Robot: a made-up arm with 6 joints. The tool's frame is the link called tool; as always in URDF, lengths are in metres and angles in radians.
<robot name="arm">
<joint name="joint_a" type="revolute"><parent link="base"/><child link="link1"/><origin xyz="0.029 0.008 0.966"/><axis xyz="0 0 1"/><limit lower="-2.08" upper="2.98"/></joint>
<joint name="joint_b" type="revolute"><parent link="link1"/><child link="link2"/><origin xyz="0.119 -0.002 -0.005"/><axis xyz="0 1 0"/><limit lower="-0.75" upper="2.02"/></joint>
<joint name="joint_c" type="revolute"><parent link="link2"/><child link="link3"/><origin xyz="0.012 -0.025 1.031"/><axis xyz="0 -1 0"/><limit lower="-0.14" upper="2.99"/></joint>
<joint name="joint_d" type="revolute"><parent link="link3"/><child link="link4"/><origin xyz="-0.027 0.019 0.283"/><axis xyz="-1 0 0"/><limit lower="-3.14" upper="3.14"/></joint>
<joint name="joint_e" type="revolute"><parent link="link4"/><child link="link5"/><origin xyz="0.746 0.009 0.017"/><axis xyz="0 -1 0"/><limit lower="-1.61" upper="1.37"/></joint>
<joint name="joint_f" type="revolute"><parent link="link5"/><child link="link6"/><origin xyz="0.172 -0.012 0.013"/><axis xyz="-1 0 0"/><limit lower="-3.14" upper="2.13"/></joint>
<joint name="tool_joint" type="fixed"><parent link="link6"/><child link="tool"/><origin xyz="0.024 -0.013 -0.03" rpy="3.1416 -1.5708 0"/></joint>
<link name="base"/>
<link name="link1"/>
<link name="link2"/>
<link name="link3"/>
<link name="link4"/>
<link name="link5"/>
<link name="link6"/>
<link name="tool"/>
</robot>
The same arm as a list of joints. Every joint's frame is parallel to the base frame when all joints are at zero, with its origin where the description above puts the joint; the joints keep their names.
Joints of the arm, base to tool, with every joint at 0 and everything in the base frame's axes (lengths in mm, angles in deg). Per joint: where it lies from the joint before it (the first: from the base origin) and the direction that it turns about. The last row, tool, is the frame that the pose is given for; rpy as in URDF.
joint_a: xyz 29 8 966 axis 0 0 1
joint_b: xyz 119 -2 -5 axis 0 1 0
joint_c: xyz 12 -25 1031 axis 0 -1 0
joint_d: xyz -27 19 283 axis -1 0 0
joint_e: xyz 746 9 17 axis 0 -1 0
joint_f: xyz 172 -12 13 axis -1 0 0
tool: xyz 24 -13 -30 rpy -180 -90 0
Joint limits (deg, base to tool): -119.18..170.74 -42.97..115.74 -8.02..171.31 -179.91..179.91 -92.25..78.5 -179.91..122.04

